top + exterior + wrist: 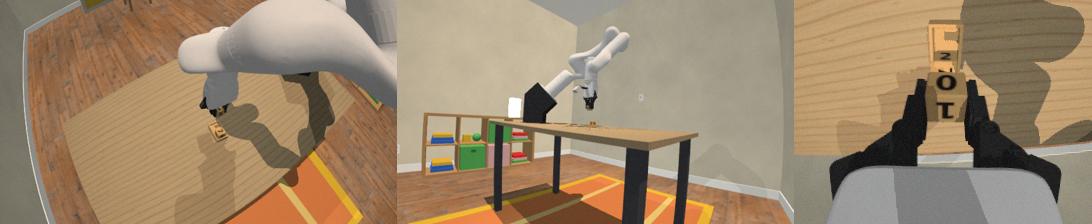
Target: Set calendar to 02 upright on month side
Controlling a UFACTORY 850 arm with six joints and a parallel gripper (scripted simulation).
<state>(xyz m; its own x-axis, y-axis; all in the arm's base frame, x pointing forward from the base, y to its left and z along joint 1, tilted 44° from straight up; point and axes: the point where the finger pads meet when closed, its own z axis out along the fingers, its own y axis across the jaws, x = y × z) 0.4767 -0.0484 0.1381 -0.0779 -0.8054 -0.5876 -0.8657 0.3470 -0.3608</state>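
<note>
Now: hand 13 cm above the wooden calendar tray and 2 cm to the right of it. Round my hand: wooden cube (2 cm below).
</note>
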